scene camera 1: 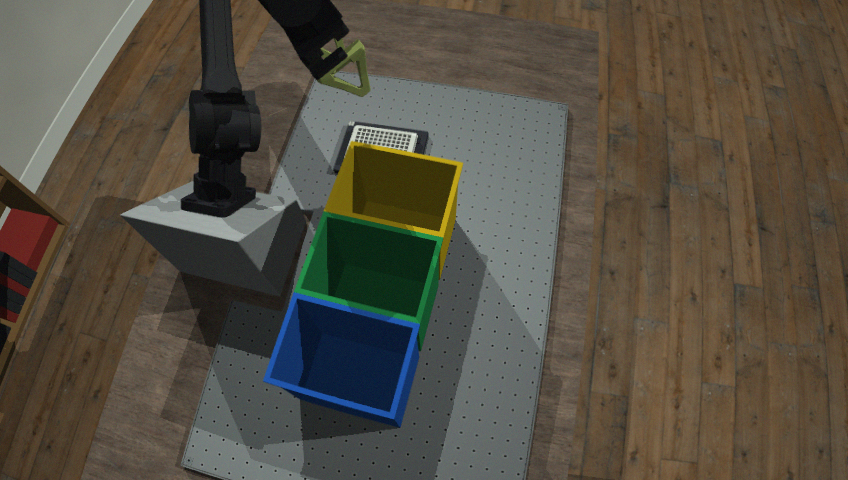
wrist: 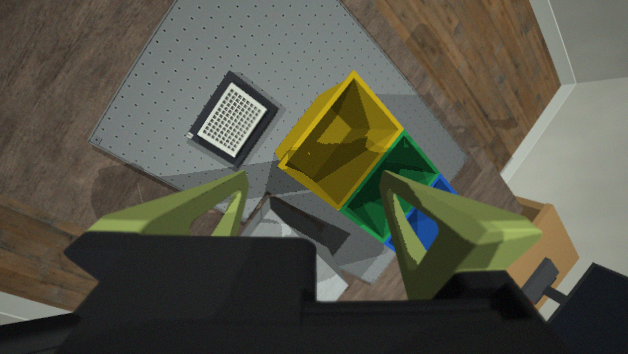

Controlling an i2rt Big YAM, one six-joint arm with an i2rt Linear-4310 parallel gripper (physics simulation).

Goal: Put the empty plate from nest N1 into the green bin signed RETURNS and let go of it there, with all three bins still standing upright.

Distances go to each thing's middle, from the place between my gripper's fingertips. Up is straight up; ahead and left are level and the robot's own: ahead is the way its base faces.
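Let me give you the white gridded plate [scene camera 1: 406, 141]: it's 31 cm below my hand, 10 cm to the left of it and 2 cm behind it. The dark nest [scene camera 1: 420, 147] is also 10 cm to the left of my hand and 2 cm behind it, but 32 cm below. Then there's the green bin [scene camera 1: 387, 270], 20 cm to the right of my hand, 5 cm ahead of it and 24 cm below it. The yellow bin [scene camera 1: 412, 191] is 24 cm below my hand too, 6 cm ahead of it and 7 cm to the right of it.
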